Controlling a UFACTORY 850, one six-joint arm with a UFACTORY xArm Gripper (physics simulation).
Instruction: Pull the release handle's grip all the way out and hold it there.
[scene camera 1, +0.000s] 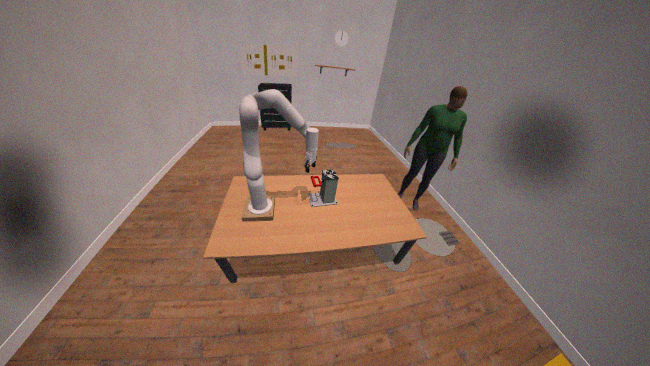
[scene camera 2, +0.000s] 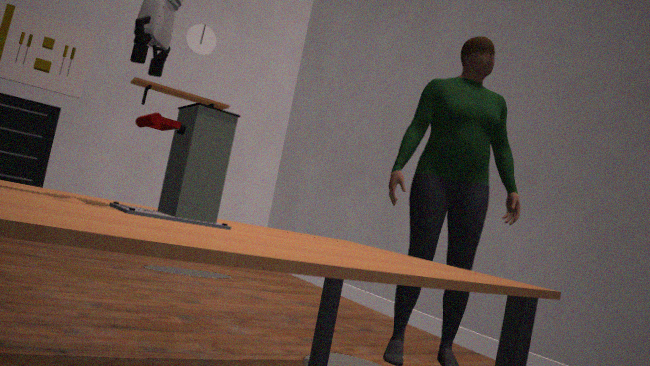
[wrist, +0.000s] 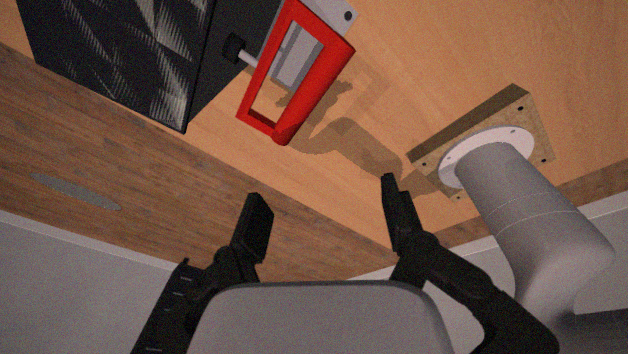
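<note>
The release handle's red grip (scene camera 1: 313, 181) (scene camera 2: 157, 121) (wrist: 320, 92) is a rectangular loop with a thick outer bar. It stands out from the side of a tall grey-green box (scene camera 1: 329, 191) (scene camera 2: 205, 167) (wrist: 115, 50), near its top. In the wrist view a short pale rod (wrist: 247, 58) joins the grip to a black collar (wrist: 233, 48) on the box. My gripper (scene camera 1: 310, 167) (scene camera 2: 148, 61) (wrist: 320, 196) is open and empty, fingers pointing down. In scene camera 2 it hangs above the grip, apart from it. In the wrist view the grip lies beyond the fingertips.
The box stands on a grey base plate (scene camera 1: 316, 204) (scene camera 2: 150, 214) on the wooden table (scene camera 1: 280, 235) (scene camera 2: 300, 250). The arm's base board (scene camera 1: 258, 217) (wrist: 537, 130) is at the table's left. A person in green (scene camera 1: 440, 130) (scene camera 2: 460, 135) stands beyond the table's right side.
</note>
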